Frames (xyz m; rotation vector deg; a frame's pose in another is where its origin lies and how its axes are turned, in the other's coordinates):
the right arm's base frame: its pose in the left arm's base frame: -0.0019 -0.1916 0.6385 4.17 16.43 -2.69
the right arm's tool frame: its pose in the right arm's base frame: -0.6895 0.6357 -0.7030 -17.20 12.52 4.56
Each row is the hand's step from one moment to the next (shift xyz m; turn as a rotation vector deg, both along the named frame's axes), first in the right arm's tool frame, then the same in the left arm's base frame.
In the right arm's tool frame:
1: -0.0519 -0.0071 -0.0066 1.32 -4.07 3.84
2: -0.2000 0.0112 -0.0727 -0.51 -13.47 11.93
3: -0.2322 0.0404 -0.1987 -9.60 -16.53 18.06
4: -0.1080 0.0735 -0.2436 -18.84 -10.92 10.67
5: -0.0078 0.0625 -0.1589 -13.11 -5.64 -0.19
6: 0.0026 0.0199 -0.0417 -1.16 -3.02 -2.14
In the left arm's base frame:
1: -0.0474 -0.0098 0.0210 3.50 -3.09 3.36
2: -0.2101 -0.0107 0.0337 6.95 -10.52 12.84
3: -0.3015 -0.0108 -0.0633 2.32 -12.41 23.07
4: -0.2188 0.0150 -0.1683 -9.96 -8.82 20.28
5: -0.0900 0.0257 -0.1430 -10.78 -5.91 7.26
6: -0.0200 0.0103 -0.0404 -1.62 -3.45 -0.72

